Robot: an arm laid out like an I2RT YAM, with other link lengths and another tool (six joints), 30 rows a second.
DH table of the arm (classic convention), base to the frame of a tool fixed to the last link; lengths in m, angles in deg. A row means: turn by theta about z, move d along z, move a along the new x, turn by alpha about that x. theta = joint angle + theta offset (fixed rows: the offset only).
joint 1: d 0.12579; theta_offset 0; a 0.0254; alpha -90
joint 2: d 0; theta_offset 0; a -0.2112; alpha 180
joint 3: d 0; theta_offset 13.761; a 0.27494; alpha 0
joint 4: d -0.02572; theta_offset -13.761; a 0.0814; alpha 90
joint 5: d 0.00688; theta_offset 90; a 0; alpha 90
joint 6: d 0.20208; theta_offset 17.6; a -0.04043; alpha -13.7
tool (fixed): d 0.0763; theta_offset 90; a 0; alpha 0
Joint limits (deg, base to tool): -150..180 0..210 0..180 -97..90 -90..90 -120..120
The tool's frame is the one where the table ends.
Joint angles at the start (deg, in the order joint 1, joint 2, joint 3, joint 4, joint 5, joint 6):
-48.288, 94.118, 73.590, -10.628, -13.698, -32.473
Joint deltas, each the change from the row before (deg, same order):
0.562, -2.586, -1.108, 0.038, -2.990, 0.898
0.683, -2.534, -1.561, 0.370, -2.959, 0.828
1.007, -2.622, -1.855, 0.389, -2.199, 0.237
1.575, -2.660, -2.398, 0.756, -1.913, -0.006
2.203, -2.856, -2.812, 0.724, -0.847, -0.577
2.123, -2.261, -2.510, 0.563, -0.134, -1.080
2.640, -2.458, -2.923, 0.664, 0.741, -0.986
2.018, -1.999, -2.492, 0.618, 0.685, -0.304
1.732, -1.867, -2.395, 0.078, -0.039, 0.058
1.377, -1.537, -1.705, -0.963, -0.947, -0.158
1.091, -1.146, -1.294, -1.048, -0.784, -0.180
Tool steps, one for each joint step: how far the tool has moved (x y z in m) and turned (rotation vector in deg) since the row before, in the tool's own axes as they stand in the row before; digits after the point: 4 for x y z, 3 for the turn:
-0.0128, 0.0196, -0.0158, -2.987, -2.210, -0.496
-0.0097, 0.0219, -0.0135, -3.114, -1.974, -0.662
-0.0066, 0.0224, -0.0113, -2.580, -1.588, -1.258
-0.0037, 0.0273, -0.0086, -2.751, -1.390, -1.753
-0.0003, 0.0290, -0.0059, -2.192, -0.947, -2.350
0.0029, 0.0242, -0.0025, -1.477, -0.409, -2.452
0.0047, 0.0254, -0.0010, -1.128, -0.161, -2.418
0.0043, 0.0191, -0.0007, -0.865, -0.094, -1.373
0.0067, 0.0205, -0.0010, -1.588, 0.237, -0.834
0.0079, 0.0216, -0.0018, -2.325, 0.629, -0.822
0.0078, 0.0176, -0.0008, -1.957, 0.757, -0.610

